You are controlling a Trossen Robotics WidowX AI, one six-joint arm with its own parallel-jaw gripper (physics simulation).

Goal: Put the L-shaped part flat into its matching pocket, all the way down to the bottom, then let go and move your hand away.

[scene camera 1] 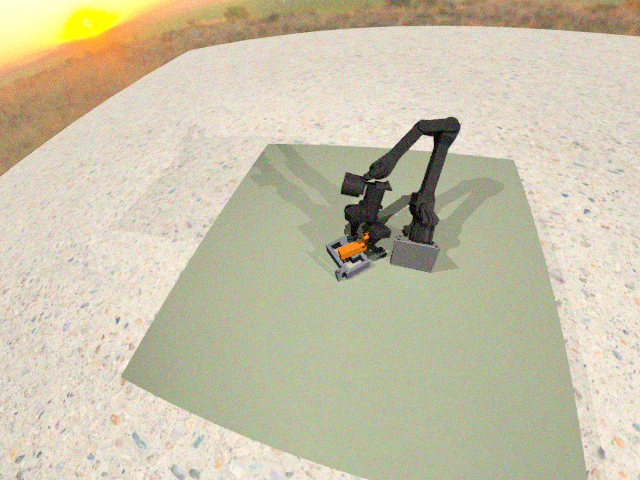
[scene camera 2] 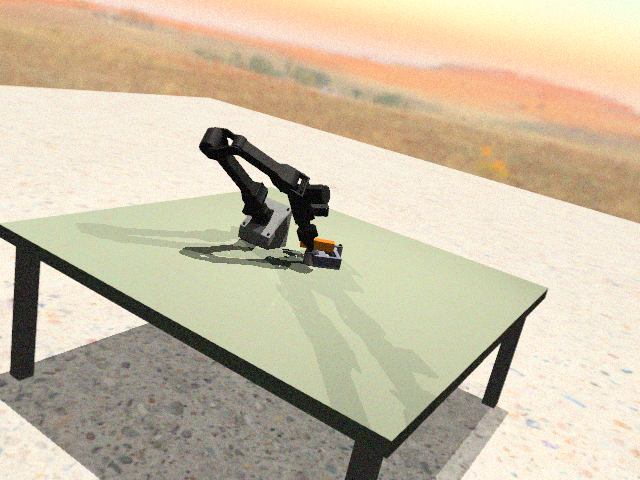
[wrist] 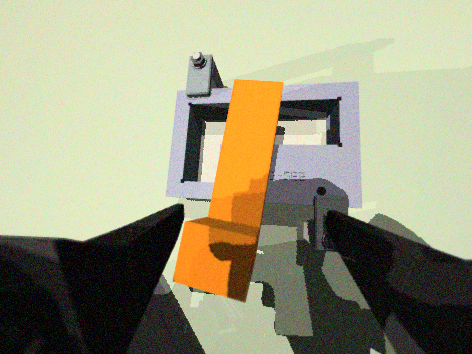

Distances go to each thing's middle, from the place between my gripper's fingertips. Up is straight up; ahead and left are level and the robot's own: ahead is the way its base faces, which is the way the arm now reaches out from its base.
Scene:
Right now my hand is 20 mm to the right of the orange L-shaped part (wrist: 217, 253), 20 mm short of it and 10 mm below it.

